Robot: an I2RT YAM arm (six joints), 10 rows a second.
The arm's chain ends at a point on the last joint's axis. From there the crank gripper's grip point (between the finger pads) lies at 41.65 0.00 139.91 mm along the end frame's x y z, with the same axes.
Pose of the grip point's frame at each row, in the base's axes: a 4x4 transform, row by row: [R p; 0 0 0 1], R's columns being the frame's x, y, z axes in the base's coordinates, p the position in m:
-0.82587 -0.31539 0.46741 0.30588; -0.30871 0.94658 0.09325 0.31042; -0.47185 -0.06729 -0.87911 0.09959; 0 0 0 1
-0.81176 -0.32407 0.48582 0.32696; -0.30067 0.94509 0.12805 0.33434; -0.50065 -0.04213 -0.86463 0.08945; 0 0 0 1
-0.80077 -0.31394 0.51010 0.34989; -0.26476 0.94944 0.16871 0.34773; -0.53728 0.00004 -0.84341 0.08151; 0 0 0 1
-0.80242 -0.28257 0.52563 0.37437; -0.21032 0.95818 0.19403 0.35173; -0.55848 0.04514 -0.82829 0.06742; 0 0 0 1
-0.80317 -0.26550 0.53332 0.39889; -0.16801 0.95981 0.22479 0.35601; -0.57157 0.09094 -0.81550 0.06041; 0 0 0 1
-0.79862 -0.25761 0.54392 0.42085; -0.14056 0.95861 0.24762 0.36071; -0.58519 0.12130 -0.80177 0.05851; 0 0 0 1
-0.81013 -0.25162 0.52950 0.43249; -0.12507 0.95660 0.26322 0.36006; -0.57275 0.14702 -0.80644 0.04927; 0 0 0 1
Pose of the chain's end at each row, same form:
-0.82587 -0.31539 0.46741 0.27488; -0.30871 0.94658 0.09325 0.31023; -0.47185 -0.06729 -0.87911 0.24224; 0 0 0 1
-0.81176 -0.32407 0.48582 0.29280; -0.30067 0.94509 0.12805 0.32895; -0.50065 -0.04213 -0.86463 0.23127; 0 0 0 1
-0.80077 -0.31394 0.51010 0.31187; -0.26476 0.94944 0.16871 0.33515; -0.53728 0.00004 -0.84341 0.22189; 0 0 0 1
-0.80242 -0.28257 0.52563 0.33425; -0.21032 0.95818 0.19403 0.33334; -0.55848 0.04514 -0.82829 0.20657; 0 0 0 1
-0.80317 -0.26550 0.53332 0.35773; -0.16801 0.95981 0.22479 0.33156; -0.57157 0.09094 -0.81550 0.19831; 0 0 0 1
-0.79862 -0.25761 0.54392 0.37801; -0.14056 0.95861 0.24762 0.33192; -0.58519 0.12130 -0.80177 0.19506; 0 0 0 1
-0.81013 -0.25162 0.52950 0.39215; -0.12507 0.95660 0.26322 0.32844; -0.57275 0.14702 -0.80644 0.18595; 0 0 0 1

